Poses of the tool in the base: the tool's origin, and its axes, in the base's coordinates. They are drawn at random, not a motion.
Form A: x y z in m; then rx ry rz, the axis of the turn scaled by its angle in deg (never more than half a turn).
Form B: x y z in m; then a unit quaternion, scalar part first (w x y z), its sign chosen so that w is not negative. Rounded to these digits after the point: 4 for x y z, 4 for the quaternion.
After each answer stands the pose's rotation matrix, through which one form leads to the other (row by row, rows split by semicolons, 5 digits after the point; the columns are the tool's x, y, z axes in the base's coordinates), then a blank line. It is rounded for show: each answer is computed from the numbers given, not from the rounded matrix.
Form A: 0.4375 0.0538 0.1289 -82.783 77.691 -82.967
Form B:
0.4375 0.0538 0.1289 0.3370 -0.5543 0.5202 -0.5555
-0.15842 -0.20228 0.96643; -0.95108 -0.23169 -0.20440; 0.26525 -0.95153 -0.15568

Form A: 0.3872 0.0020 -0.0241 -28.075 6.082 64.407
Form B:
0.3872 0.0020 -0.0241 0.8165 -0.2298 0.0498 0.5272
0.43907 -0.88390 -0.16104; 0.83813 0.33839 0.42782; -0.32365 -0.32282 0.88940

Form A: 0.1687 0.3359 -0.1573 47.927 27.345 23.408
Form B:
0.1687 0.3359 -0.1573 0.8663 0.3994 0.2279 0.1951
0.82001 -0.15594 0.55070; 0.52006 0.60480 -0.60313; -0.23900 0.78096 0.57704

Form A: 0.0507 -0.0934 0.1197 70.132 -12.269 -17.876
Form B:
0.0507 -0.0934 0.1197 0.8017 0.5710 -0.0999 -0.1455
0.93768 0.11930 -0.32639; -0.34746 0.30553 -0.88652; -0.00604 0.94468 0.32794

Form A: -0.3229 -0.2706 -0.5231 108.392 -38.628 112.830
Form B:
-0.3229 -0.2706 -0.5231 0.1637 0.6635 -0.2365 0.6907
-0.06591 -0.53991 0.83914; -0.08766 -0.83458 -0.54386; 0.99397 -0.10940 0.00767

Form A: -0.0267 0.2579 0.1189 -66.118 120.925 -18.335
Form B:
-0.0267 0.2579 0.1189 0.3499 -0.4455 0.8148 -0.1235
-0.35819 -0.63947 0.68028; -0.81238 0.57256 0.11047; -0.46014 -0.51308 -0.72458

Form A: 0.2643 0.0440 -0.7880 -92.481 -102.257 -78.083
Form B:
0.2643 0.0440 -0.7880 0.1870 -0.5734 -0.6340 -0.4841
-0.27258 0.90803 0.31809; 0.54600 -0.12623 0.82822; 0.79220 0.39943 -0.46138

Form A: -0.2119 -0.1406 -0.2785 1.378 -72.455 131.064
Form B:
-0.2119 -0.1406 -0.2785 0.2608 0.0089 -0.4670 0.8448
-0.86380 -0.44898 -0.22861; 0.43238 -0.42769 -0.79380; 0.25863 -0.78454 0.56357

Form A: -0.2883 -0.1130 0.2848 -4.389 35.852 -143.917
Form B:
-0.2883 -0.1130 0.2848 0.2724 -0.0285 0.2325 -0.9332
-0.84993 0.49527 0.17980; -0.52174 -0.74345 -0.41841; -0.07356 -0.44943 0.89028

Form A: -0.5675 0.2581 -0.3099 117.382 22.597 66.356
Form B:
-0.5675 0.2581 -0.3099 0.3688 0.7980 0.1536 0.4511
0.54575 -0.08753 0.83337; 0.57794 -0.68080 -0.44998; 0.60674 0.72722 -0.32096

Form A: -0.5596 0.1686 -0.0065 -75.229 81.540 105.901
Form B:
-0.5596 0.1686 -0.0065 0.2303 -0.4773 0.5174 0.6719
-0.43828 -0.80335 -0.40316; -0.18442 -0.35862 0.91508; -0.87971 0.47542 0.00902

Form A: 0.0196 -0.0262 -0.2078 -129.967 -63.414 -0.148
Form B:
0.0196 -0.0262 -0.2078 0.3039 -0.8562 -0.4178 -0.0010
0.65094 0.71598 -0.25227; 0.71480 -0.46620 0.52127; 0.25561 -0.51964 -0.81525

